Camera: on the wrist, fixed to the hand. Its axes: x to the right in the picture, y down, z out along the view.
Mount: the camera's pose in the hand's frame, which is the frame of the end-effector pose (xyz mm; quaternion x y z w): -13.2 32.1 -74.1 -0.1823 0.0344 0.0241 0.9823
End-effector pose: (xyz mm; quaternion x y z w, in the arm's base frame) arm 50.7 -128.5 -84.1 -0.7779 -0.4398 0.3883 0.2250
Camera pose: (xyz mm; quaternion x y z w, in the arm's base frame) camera 122.4 -156.9 -56.7 -0.8292 -0.4763 0.2799 0.0850
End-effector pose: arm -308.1 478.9 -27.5 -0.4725 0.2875 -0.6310 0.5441
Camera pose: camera -362.6 472.5 -88.2 -0.5347 0.4275 -0.5706 0.4536
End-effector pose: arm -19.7 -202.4 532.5 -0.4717 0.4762 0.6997 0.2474
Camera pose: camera -8.1 -281.3 550.7 -0.5211 0.3601 0.7639 0.1238
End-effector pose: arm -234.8 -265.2 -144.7 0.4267 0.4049 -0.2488 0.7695
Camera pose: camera -249.1 -184.7 -141.9 0.2972 0.4593 -0.1374 0.8258
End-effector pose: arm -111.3 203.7 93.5 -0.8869 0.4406 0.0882 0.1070
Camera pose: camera -140.3 175.0 164.5 0.8832 -0.4418 -0.1390 0.0739
